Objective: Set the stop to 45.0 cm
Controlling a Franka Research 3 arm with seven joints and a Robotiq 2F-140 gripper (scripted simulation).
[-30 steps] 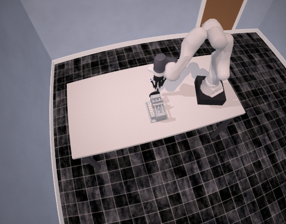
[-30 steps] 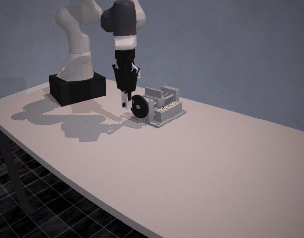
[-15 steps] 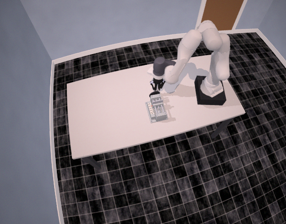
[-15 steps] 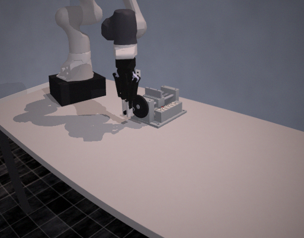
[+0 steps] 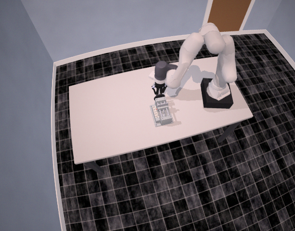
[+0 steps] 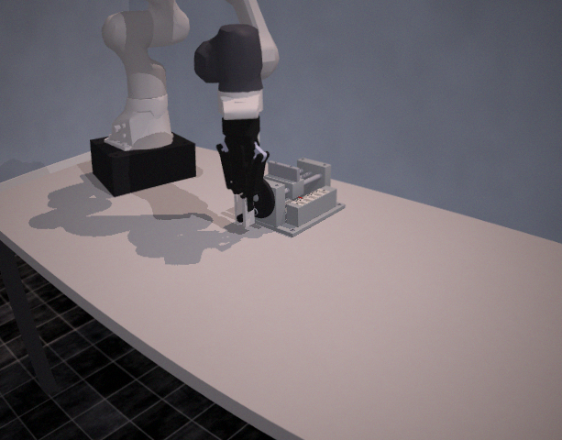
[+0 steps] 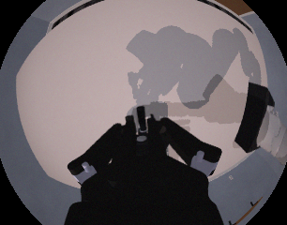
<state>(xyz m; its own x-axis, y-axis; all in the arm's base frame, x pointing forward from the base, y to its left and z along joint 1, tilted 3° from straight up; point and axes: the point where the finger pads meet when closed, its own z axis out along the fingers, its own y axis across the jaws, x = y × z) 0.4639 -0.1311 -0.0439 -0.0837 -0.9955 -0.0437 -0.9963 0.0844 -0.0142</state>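
The grey stop fixture lies 30 mm ahead of my hand, 120 mm to the left of it and 30 mm above it. Also, from my hand: black handwheel: 20 mm to the left, 10 mm below.
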